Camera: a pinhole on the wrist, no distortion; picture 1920 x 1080 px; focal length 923.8 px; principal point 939.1 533.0 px. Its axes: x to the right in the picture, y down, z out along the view. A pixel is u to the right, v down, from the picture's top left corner.
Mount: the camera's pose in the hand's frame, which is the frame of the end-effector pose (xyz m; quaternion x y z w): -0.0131 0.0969 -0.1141 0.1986 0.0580 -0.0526 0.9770
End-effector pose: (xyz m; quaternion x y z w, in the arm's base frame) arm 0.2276 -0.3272 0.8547 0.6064 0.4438 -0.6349 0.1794
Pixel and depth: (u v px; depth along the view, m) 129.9 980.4 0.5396
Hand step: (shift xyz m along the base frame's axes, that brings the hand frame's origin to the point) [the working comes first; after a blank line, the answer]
In the camera's frame: -0.4727 0.2613 0.5396

-0.1284 -0.6344 0.2431
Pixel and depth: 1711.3 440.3 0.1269
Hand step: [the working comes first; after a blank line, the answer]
In the camera's frame: 0.1061 -0.0127 0.1269

0.0106 0.0305 -0.1016
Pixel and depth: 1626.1 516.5 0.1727
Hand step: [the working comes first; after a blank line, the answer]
In the camera's frame: 0.1284 -0.0031 0.1727

-0.0293 0.0118 -0.1289
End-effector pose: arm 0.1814 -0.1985 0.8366 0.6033 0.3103 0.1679 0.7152
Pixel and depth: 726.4 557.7 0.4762
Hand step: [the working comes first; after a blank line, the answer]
In the camera's frame: -0.1096 0.0127 0.4762

0.1540 -0.3204 -0.0227
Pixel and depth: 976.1 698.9 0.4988
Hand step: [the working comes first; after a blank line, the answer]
In the camera's frame: 0.0200 0.0896 0.4988

0.2870 -0.2482 -0.0044
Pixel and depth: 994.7 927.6 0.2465
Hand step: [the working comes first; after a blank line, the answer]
In the camera's frame: 0.0148 0.1053 0.2465

0.1376 -0.0699 0.0947
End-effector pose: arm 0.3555 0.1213 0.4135 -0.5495 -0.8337 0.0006 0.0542
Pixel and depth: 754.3 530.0 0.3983
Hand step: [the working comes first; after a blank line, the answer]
In the camera's frame: -0.0797 -0.0013 0.3983

-0.0525 -0.0570 -0.2604
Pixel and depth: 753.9 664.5 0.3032
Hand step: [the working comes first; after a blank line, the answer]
In the camera's frame: -0.0608 0.0432 0.3032

0.0183 -0.0167 -0.1916
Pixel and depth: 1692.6 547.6 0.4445
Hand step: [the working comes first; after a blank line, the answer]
In the camera's frame: 0.3626 0.0070 0.4445

-0.2657 0.3291 -0.2041
